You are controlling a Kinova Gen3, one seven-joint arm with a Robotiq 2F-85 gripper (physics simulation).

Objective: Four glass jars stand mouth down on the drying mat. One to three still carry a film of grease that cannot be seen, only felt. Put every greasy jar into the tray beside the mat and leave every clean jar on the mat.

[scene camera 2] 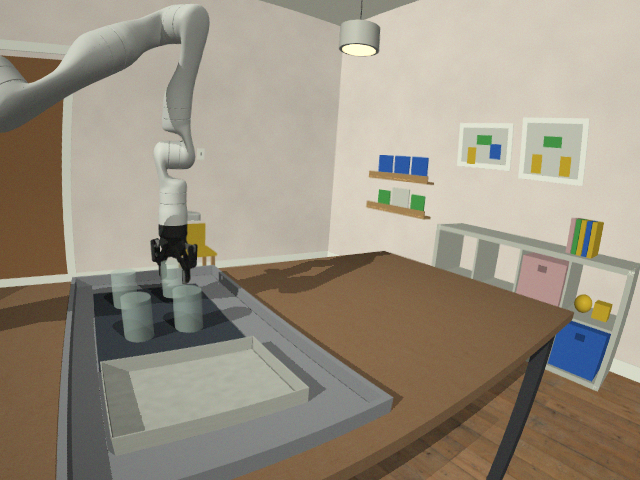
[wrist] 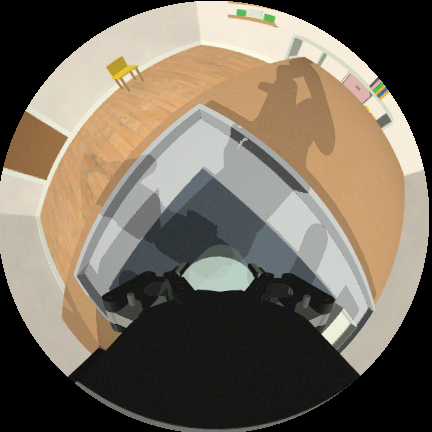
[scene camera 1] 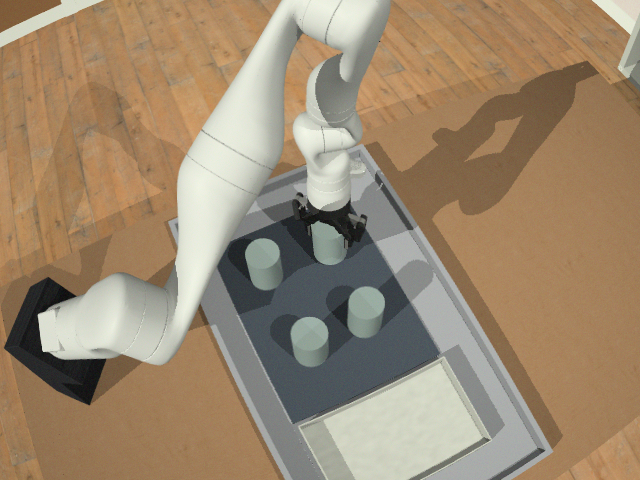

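Seen in the pictures: gripper, fingertip midpoint: (scene camera 2: 174,280) (wrist: 218,271) (scene camera 1: 329,238); arm's base at its link origin: (scene camera 1: 64,331).
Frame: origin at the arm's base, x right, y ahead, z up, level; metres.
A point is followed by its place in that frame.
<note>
My gripper (scene camera 1: 328,237) @[x -0.071, y 0.517, z -0.222 m] (scene camera 2: 174,277) @[x -0.071, y 0.517, z -0.222 m] (wrist: 218,271) @[x -0.071, y 0.517, z -0.222 m] points down at the far end of the dark mat (scene camera 1: 361,369) @[x 0.179, y 0.450, z -0.276 m] (scene camera 2: 170,345) @[x 0.169, y 0.437, z -0.276 m] (wrist: 205,195) @[x -0.148, y 0.581, z -0.276 m]. It is shut on the far right jar (scene camera 1: 329,253) @[x -0.039, y 0.499, z -0.215 m] (scene camera 2: 169,290) @[x -0.040, y 0.494, z -0.235 m] (wrist: 218,281) @[x -0.077, y 0.524, z -0.171 m], with a finger on either side. This pale green jar is upright and appears slightly above the mat. The far left jar (scene camera 1: 264,266) @[x -0.057, y 0.375, z -0.189 m] (scene camera 2: 124,289) @[x -0.052, y 0.379, z -0.223 m], the near left jar (scene camera 1: 310,343) @[x 0.118, y 0.378, z -0.189 m] (scene camera 2: 138,317) @[x 0.133, y 0.383, z -0.220 m] and the near right jar (scene camera 1: 366,312) @[x 0.112, y 0.493, z -0.189 m] (scene camera 2: 187,310) @[x 0.127, y 0.492, z -0.223 m] stand on the mat. The cream tray (scene camera 1: 408,418) @[x 0.312, y 0.477, z -0.276 m] (scene camera 2: 206,387) @[x 0.333, y 0.453, z -0.277 m] (wrist: 336,327) @[x 0.352, y 0.544, z -0.277 m] holds no jar. Grease cannot be seen.
A shallow grey basin with raised walls (scene camera 1: 467,310) @[x 0.185, y 0.683, z -0.251 m] (scene camera 2: 351,369) @[x 0.437, y 0.679, z -0.250 m] surrounds the mat and tray. It rests on a brown table (scene camera 1: 516,248) @[x 0.114, y 0.879, z -0.280 m] (scene camera 2: 413,320) @[x 0.318, y 1.011, z -0.280 m]. The arm's black base block (scene camera 1: 77,384) @[x 0.068, y -0.024, z -0.057 m] is at the left in scene camera 1. The far left jar stands close beside the held jar.
</note>
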